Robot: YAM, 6 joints.
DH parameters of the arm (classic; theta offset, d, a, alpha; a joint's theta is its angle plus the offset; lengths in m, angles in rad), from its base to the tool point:
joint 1: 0 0.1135 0.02 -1.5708
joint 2: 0 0 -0.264 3.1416
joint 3: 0.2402 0 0.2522 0
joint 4: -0.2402 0 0.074 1.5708
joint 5: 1.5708 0 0 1.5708
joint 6: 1.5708 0.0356 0 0
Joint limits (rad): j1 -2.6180..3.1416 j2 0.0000..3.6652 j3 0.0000..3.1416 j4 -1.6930..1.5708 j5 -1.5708..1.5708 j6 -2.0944..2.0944
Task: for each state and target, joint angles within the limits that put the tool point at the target. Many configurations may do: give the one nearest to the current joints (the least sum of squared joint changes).
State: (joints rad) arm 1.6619 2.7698 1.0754 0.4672 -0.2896 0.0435
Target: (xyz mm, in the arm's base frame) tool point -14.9 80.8 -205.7
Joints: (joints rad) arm 1.6394 3.2211 0.7777 0.3670 -0.2651 0.0435
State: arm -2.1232 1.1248 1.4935 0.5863 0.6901 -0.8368
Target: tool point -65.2 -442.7 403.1
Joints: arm -1.6728 1.8650 1.6418 0.5440 0.5894 -0.8368
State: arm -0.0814 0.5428 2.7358 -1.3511 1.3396 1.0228
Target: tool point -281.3 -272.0 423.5
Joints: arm 0.6795 0.4304 2.7807 -1.3659 1.3620 1.0228
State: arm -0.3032 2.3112 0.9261 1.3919 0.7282 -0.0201
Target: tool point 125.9 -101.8 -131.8
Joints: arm -0.5302 2.9356 0.4948 1.1766 0.7453 -0.0201
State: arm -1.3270 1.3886 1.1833 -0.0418 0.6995 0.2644
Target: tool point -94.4 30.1 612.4
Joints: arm -0.5905 0.6662 1.7619 0.1189 0.8853 0.2644
